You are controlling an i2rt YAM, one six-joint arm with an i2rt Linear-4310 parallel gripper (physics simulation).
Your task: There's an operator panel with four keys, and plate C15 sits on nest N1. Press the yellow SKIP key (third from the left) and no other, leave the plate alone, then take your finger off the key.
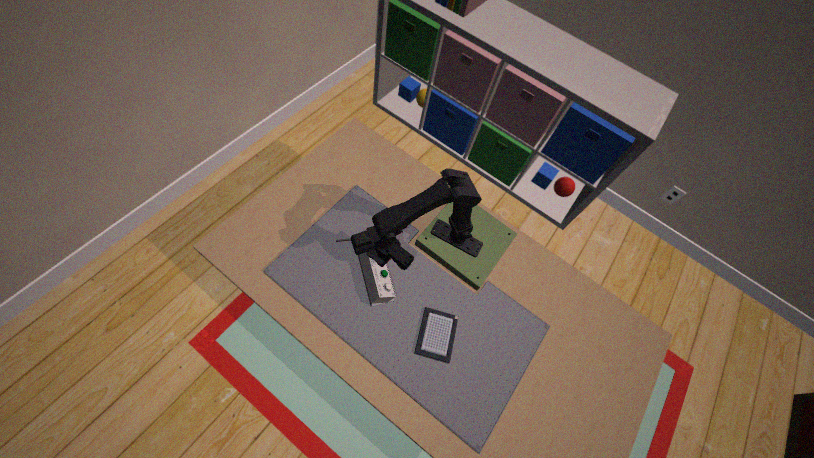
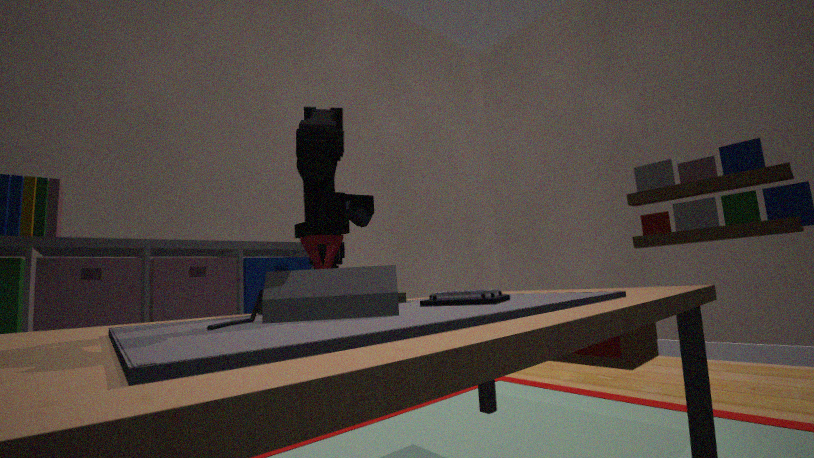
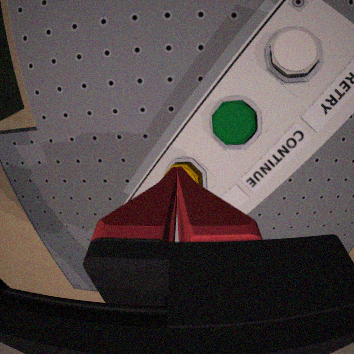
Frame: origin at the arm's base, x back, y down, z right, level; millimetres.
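Seen in the pictures: gripper, fingertip midpoint: (image 1: 383, 260) (image 3: 176, 175); arm's base, origin of the base link: (image 1: 456, 238).
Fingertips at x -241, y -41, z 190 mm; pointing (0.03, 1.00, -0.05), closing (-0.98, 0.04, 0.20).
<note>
Offsets run from my fingertips to a thing's middle. "pt": to the spot under its first point. Level surfaces: height alone.
The operator panel @[dx -36, dy +30, dz +9 mm] (image 1: 372, 279) (image 2: 330, 304) (image 3: 220, 162) stands on the grey mat. My gripper (image 2: 323, 267) (image 3: 176, 175) is shut and empty, pointing down with its red fingertips at the yellow SKIP key @[dx -3, dy +8, dz +10 mm] (image 3: 190, 169). The tips overlap the key and seem to touch it; how far it is pressed in I cannot tell. The green CONTINUE key @[dx -39, dy +8, dz -25 mm] (image 1: 384, 273) (image 3: 234, 122) and white RETRY key @[dx -75, dy +8, dz -59 mm] (image 1: 387, 287) (image 3: 294, 51) are apart from the fingers. The fourth key and the SKIP label are hidden. Plate C15 @[dx -119, dy +53, dz -282 mm] (image 1: 437, 333) (image 2: 463, 295) sits on the dark nest @[dx -119, dy +61, dz -282 mm] (image 1: 432, 357) (image 2: 455, 303).
The arm base stands on a green board (image 1: 489, 250) behind the mat @[dy +72 mm] (image 1: 483, 393). A thin dark cable or rod @[pt dx +39, dy +70, dz +157 mm] (image 2: 230, 324) lies by the panel's left end. A cube shelf (image 1: 614, 79) with bins stands behind the table @[dy +85 mm] (image 1: 614, 364).
</note>
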